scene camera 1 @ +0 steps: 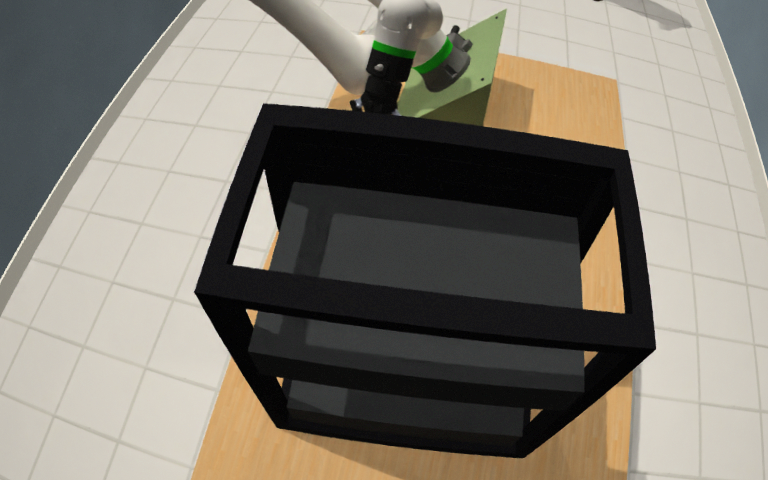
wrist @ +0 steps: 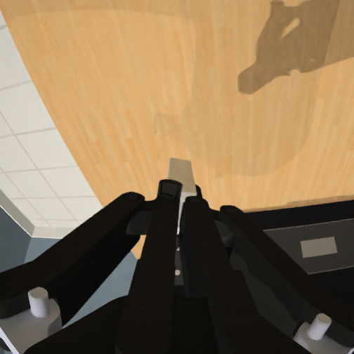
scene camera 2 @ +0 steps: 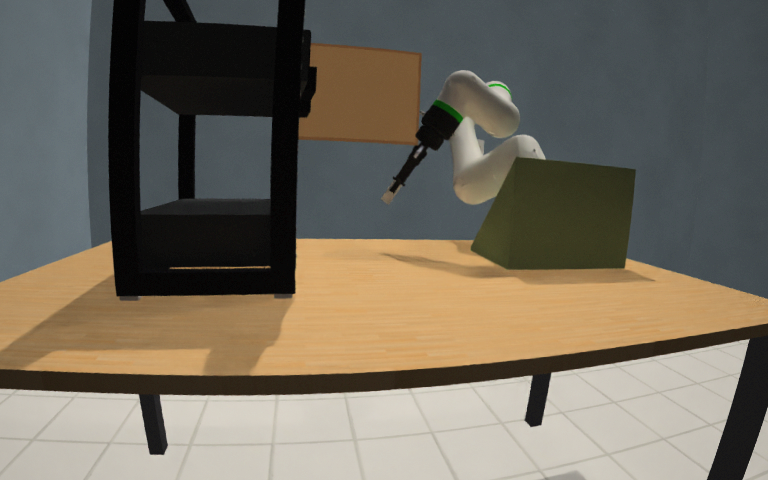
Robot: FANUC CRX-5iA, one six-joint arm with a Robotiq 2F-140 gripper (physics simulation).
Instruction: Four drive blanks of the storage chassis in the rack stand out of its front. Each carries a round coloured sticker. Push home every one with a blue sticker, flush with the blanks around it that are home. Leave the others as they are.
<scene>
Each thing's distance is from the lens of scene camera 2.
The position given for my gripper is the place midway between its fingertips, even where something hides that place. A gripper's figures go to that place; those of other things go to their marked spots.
my gripper [scene camera 2: 384,201]: 110 cm
black rack [scene camera 2: 192,68]: 70 cm
</scene>
